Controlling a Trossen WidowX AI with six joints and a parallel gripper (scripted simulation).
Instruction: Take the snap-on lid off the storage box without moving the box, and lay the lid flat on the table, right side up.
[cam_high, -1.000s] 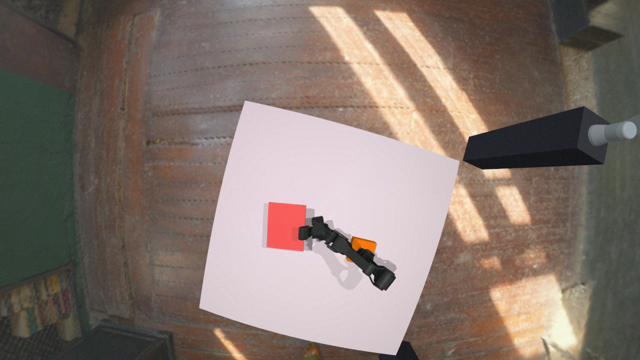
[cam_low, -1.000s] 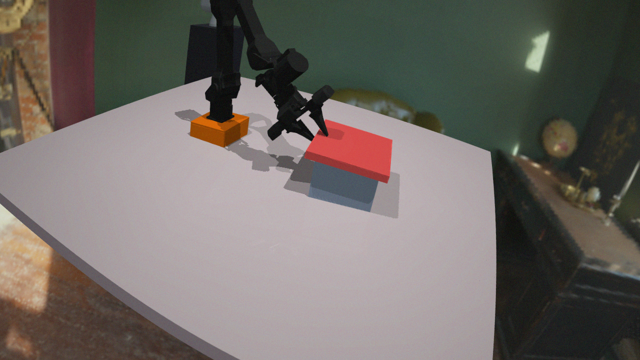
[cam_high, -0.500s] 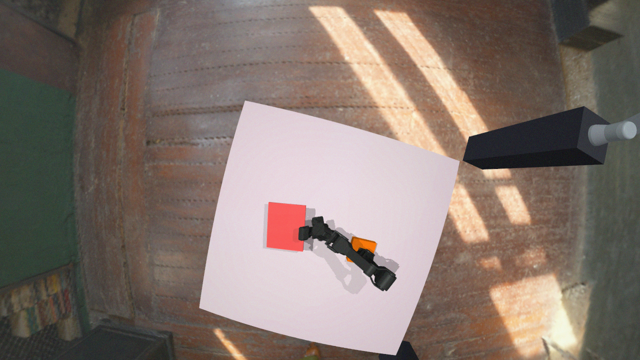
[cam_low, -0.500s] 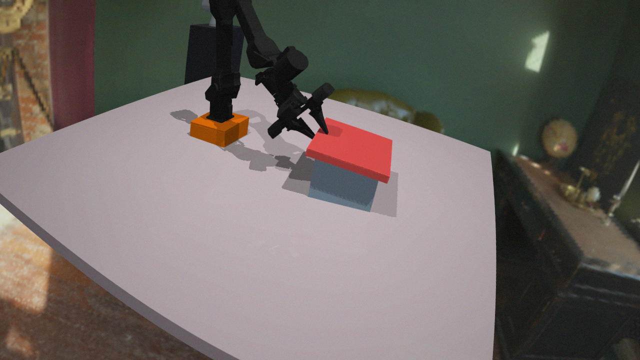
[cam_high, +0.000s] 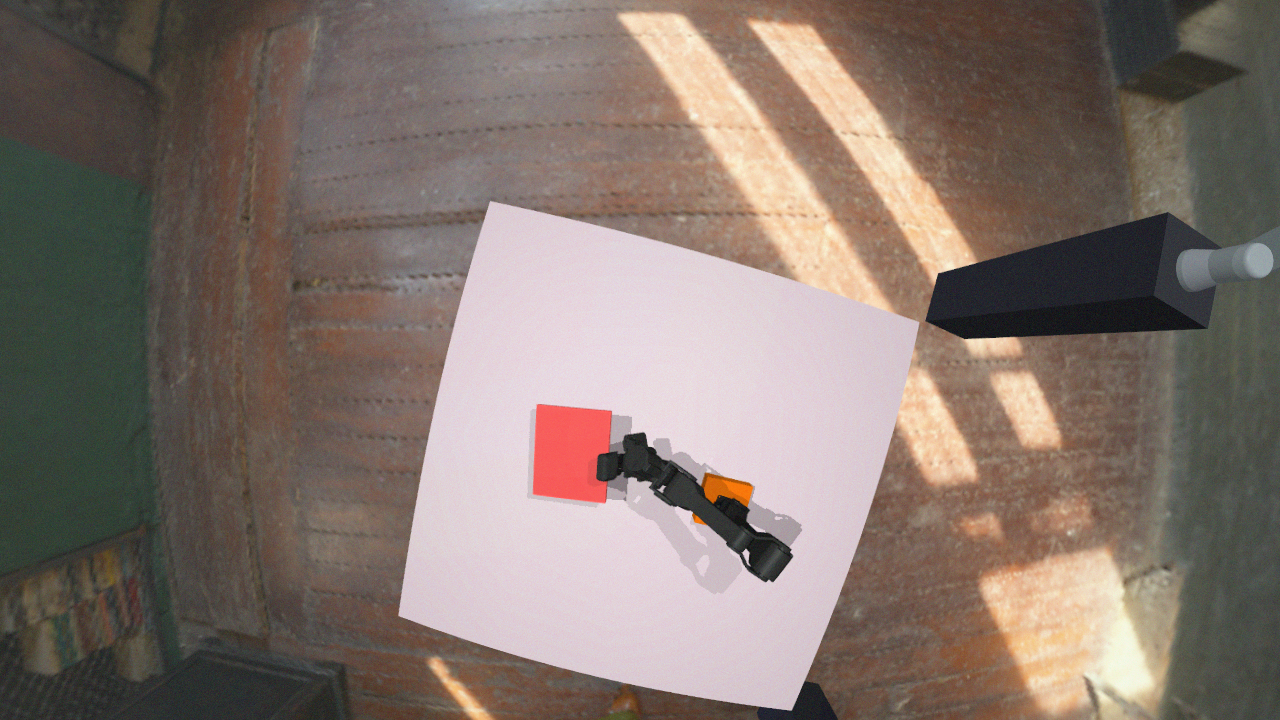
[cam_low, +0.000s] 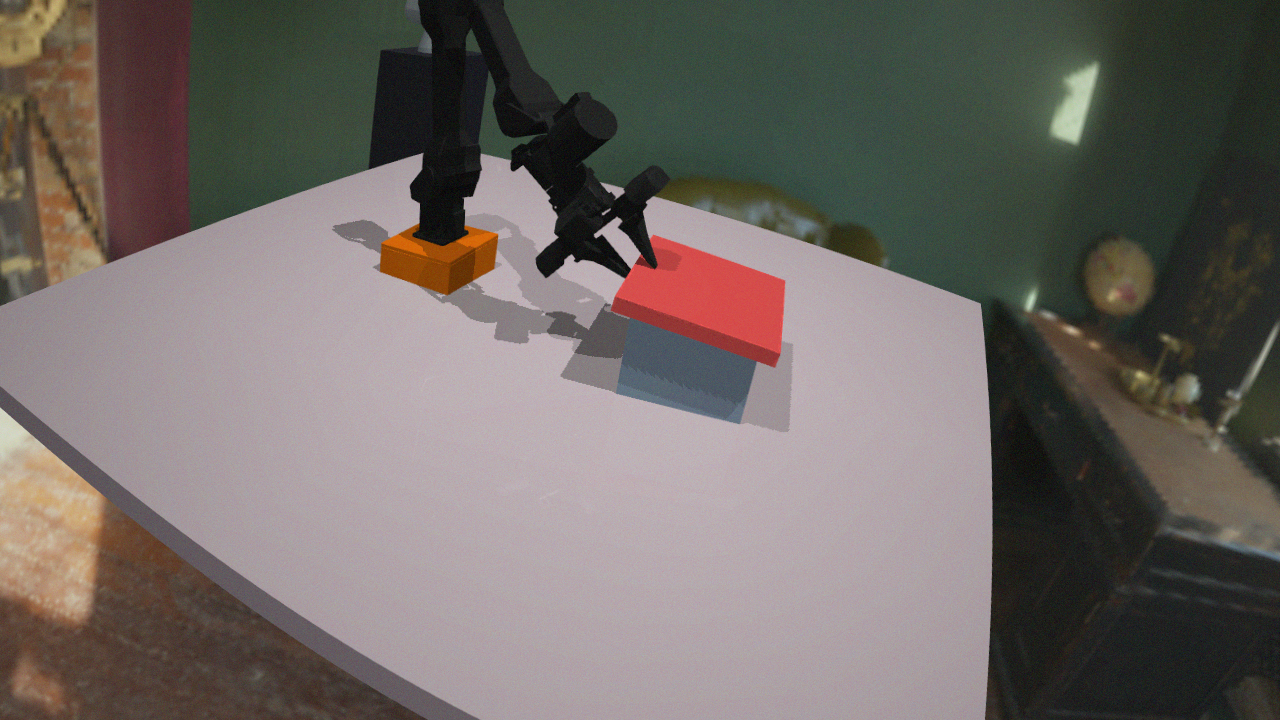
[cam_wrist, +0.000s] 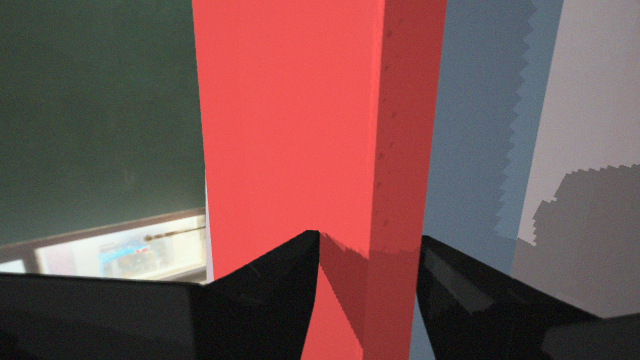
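The red lid is 80 mm ahead of my gripper tip and 20 mm to the left of it. Round my gripper tip: blue-grey storage box (70 mm ahead, 20 mm to the left, 60 mm below).
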